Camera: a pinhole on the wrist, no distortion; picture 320 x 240 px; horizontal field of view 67.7 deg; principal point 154.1 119.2 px. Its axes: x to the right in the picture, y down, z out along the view. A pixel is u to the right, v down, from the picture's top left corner.
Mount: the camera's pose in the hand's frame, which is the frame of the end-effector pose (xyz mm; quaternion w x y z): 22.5 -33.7 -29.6 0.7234 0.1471 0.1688 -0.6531
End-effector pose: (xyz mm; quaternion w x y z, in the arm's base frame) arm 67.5 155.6 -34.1 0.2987 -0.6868 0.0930 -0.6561
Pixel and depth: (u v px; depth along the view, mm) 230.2 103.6 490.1
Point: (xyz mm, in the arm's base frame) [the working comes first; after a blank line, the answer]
In the camera's frame: 156.3 -32.0 490.1

296.8 552.0 212.2
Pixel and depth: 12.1 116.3 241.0
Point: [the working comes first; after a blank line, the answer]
In the camera's frame: -143.5 -2.9 241.0

306.3 225.7 -2.7
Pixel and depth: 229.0 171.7 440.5
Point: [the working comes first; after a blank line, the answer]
In the camera's frame: 138.3 96.9 440.5

289.3 435.6 288.5
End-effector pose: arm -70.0 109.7 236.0 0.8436 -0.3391 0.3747 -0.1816
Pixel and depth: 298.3 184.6 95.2
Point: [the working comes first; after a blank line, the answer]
In the camera's frame: 57.5 26.1 95.2

-15.0 3.1 308.9
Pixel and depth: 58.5 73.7 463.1
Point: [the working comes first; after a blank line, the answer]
In the camera's frame: -185.6 -88.3 463.1

242.2 292.1 549.6
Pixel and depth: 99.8 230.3 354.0
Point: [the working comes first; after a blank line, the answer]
In the camera's frame: -80.6 164.9 354.0

297.8 70.8 362.6
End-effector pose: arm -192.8 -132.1 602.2 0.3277 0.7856 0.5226 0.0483
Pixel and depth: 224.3 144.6 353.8
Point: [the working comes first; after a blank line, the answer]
In the camera's frame: 104.1 37.7 353.8

-269.9 -104.1 232.9
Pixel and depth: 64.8 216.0 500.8
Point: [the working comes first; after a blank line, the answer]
In the camera's frame: -187.5 203.2 500.8

73.1 -150.7 113.7
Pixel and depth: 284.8 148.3 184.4
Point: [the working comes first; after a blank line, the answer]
In the camera's frame: 101.0 22.5 184.4

-285.0 -72.4 399.4
